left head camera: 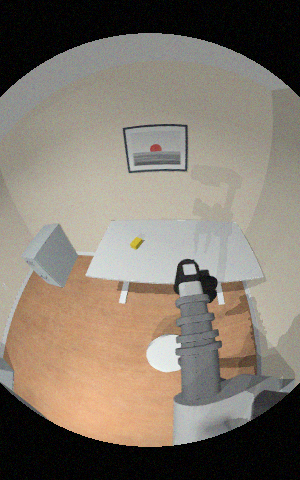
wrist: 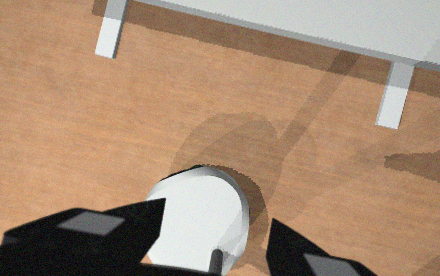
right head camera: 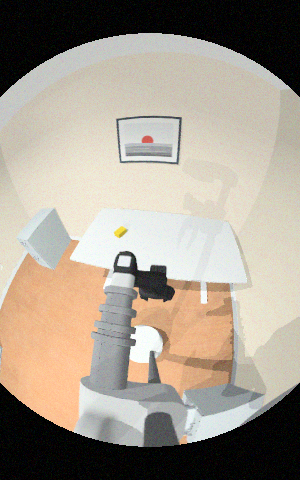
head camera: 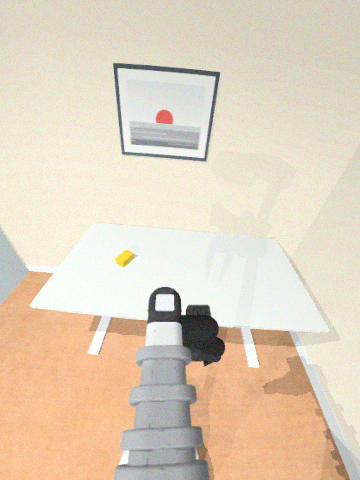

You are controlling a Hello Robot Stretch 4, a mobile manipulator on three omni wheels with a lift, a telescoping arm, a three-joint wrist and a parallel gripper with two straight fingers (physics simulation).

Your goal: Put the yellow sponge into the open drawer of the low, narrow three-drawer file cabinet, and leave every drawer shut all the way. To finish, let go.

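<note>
The yellow sponge lies on the left part of the white table. My gripper is open, with nothing between its fingers in the wrist view. It points down near the table's front edge, right of the sponge and apart from it. In the head views its fingers are hidden below the wrist. A pale cabinet shows in part at the lower right of the right head view. The arm and mast cover part of it, and its open drawer cannot be made out.
Another pale cabinet stands left of the table. The extended grey arm reaches toward the table's front edge. My round white base is on the wooden floor below. A framed picture hangs behind the table.
</note>
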